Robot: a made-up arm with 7 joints.
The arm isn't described. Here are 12 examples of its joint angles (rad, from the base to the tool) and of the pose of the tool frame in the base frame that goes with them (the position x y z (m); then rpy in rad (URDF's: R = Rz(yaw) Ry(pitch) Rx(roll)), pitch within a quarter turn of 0, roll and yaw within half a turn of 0).
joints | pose
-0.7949 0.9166 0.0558 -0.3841 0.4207 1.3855 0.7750 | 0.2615 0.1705 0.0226 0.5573 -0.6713 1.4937
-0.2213 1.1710 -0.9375 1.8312 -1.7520 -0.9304 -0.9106 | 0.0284 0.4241 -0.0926 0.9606 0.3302 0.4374
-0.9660 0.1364 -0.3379 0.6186 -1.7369 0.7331 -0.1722 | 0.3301 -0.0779 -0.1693 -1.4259 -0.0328 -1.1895
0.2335 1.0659 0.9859 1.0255 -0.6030 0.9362 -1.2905 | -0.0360 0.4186 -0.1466 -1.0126 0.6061 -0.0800
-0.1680 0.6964 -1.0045 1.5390 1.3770 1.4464 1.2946 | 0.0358 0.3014 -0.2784 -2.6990 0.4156 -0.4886
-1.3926 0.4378 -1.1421 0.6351 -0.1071 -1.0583 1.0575 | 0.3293 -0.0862 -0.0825 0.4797 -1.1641 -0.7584
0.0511 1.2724 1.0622 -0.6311 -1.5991 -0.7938 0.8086 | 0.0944 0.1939 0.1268 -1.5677 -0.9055 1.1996
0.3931 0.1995 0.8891 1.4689 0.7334 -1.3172 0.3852 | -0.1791 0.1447 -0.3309 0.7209 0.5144 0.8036
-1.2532 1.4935 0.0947 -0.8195 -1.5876 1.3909 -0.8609 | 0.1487 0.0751 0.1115 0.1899 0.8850 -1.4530
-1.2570 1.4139 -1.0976 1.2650 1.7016 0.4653 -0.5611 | 0.2516 0.3787 0.0281 -3.1181 -0.5167 1.3184
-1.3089 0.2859 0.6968 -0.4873 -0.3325 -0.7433 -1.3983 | 0.1717 0.1371 0.1049 2.4390 -0.4455 -1.7823
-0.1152 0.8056 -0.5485 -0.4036 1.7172 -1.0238 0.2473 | 0.1197 0.0485 -0.2270 1.7790 0.4619 -1.7759
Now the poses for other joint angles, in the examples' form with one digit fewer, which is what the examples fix.
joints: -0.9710 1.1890 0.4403 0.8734 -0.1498 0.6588 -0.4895
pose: 0.247 0.374 0.012 0.139 0.342 0.471
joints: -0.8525 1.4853 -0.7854 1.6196 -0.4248 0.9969 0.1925
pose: 0.069 0.432 -0.017 1.480 -0.005 2.355
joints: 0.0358 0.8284 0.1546 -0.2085 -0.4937 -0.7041 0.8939
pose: 0.180 0.189 -0.118 -0.320 -0.682 0.835
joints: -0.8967 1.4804 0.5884 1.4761 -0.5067 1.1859 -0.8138
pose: 0.132 0.412 -0.033 -1.052 0.544 0.021
